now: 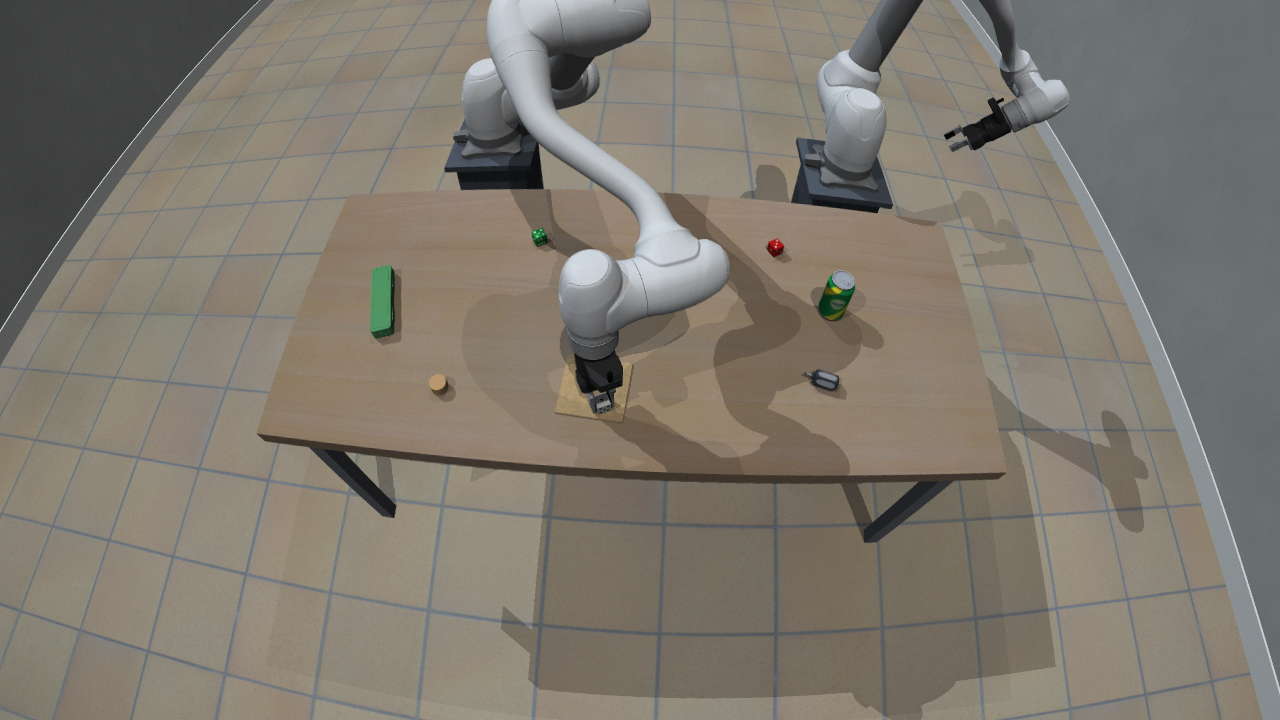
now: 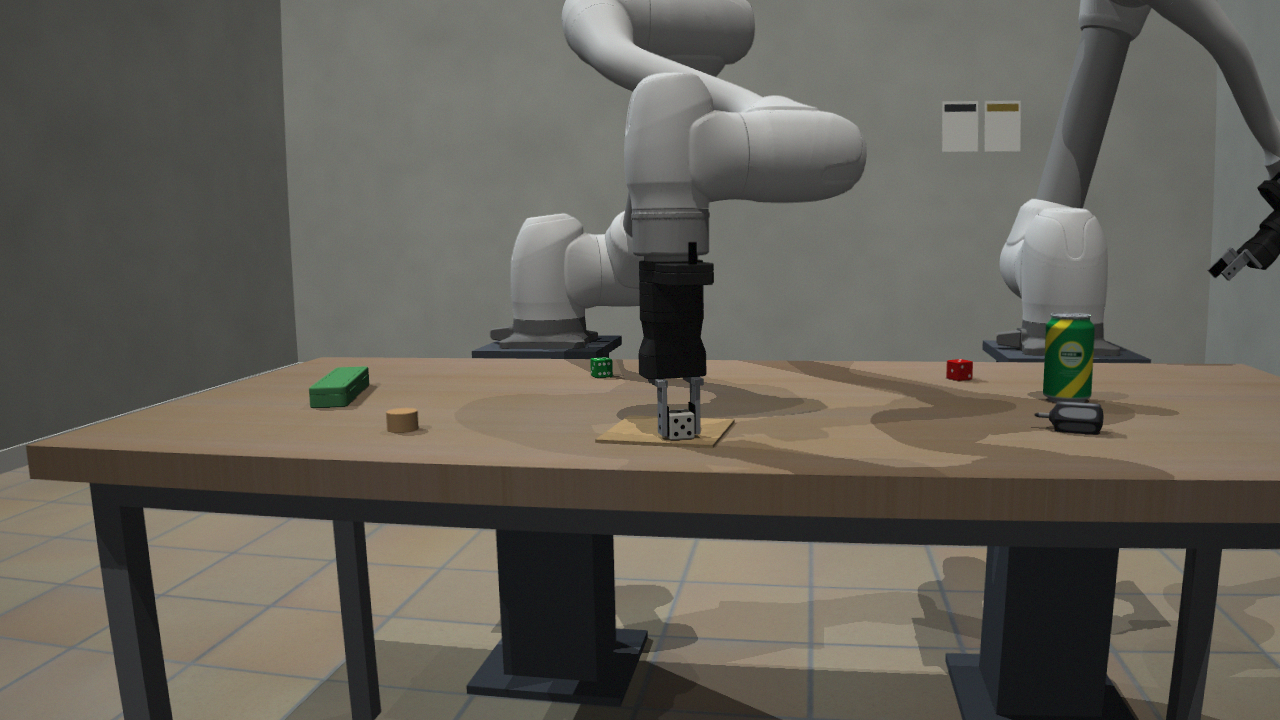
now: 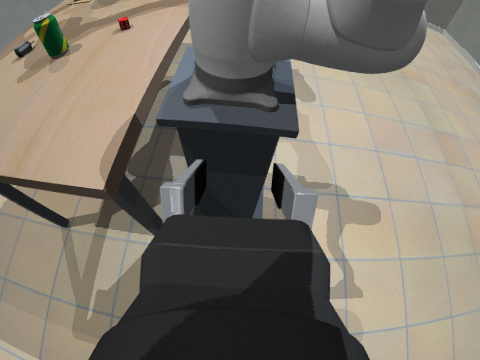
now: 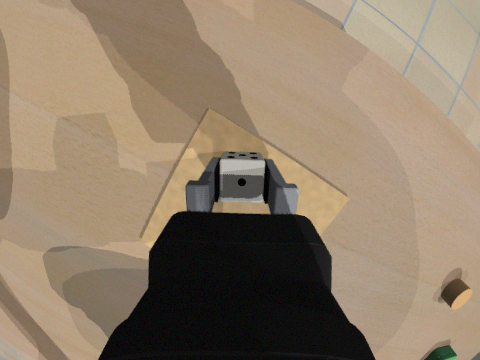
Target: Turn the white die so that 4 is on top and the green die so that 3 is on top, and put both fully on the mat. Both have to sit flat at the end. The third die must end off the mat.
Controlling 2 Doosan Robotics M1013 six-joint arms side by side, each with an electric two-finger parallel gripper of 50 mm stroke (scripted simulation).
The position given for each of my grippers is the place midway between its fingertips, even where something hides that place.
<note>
I see my left gripper (image 2: 1218,275), my right gripper (image 2: 679,433), a tan mat (image 2: 637,430), a white die (image 2: 681,422), a dark grey object (image 2: 1087,418) and a green box (image 2: 336,389).
The tan mat is seen too in image 1 (image 1: 571,401) and in image 4 (image 4: 320,202). The green box shows as well in image 1 (image 1: 382,288). My left gripper also shows in image 1 (image 1: 947,143) and in image 3 (image 3: 239,175). Image 4 does not show the dark grey object: it is out of frame. Image 3 does not show the green box: it is out of frame.
</note>
